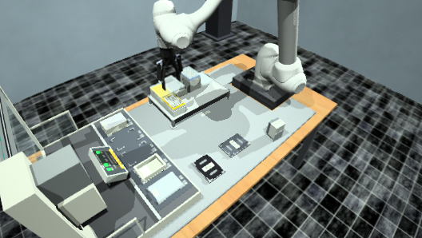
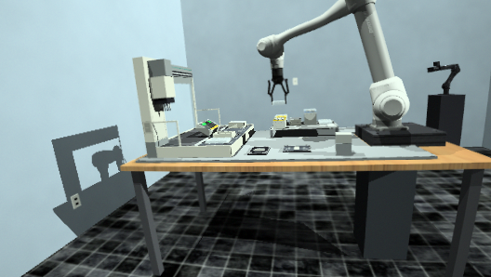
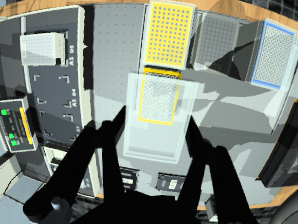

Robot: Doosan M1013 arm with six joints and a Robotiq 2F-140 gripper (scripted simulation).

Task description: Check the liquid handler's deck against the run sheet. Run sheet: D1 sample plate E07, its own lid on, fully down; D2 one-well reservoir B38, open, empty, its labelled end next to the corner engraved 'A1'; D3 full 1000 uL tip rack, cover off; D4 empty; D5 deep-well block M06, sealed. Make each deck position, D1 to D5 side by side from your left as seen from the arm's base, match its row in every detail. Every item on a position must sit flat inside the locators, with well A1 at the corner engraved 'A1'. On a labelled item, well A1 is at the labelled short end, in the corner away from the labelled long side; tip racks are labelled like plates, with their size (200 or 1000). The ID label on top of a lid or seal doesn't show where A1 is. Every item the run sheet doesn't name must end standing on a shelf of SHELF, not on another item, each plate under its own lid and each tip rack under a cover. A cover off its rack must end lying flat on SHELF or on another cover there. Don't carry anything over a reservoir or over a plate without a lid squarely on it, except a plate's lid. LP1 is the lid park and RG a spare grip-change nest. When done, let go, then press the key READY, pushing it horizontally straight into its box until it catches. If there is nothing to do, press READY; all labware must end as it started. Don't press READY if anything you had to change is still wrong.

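My gripper is now 15 cm above the yellow-rimmed tip rack, 1 cm to the right of it and 1 cm past it. From my hand the other things lie so: clear cover (1 cm below); then blue-rimmed tip rack (23 cm behind, 12 cm to the right, 12 cm below); then shelf (19 cm below, 16 cm behind, 6 cm to the right).
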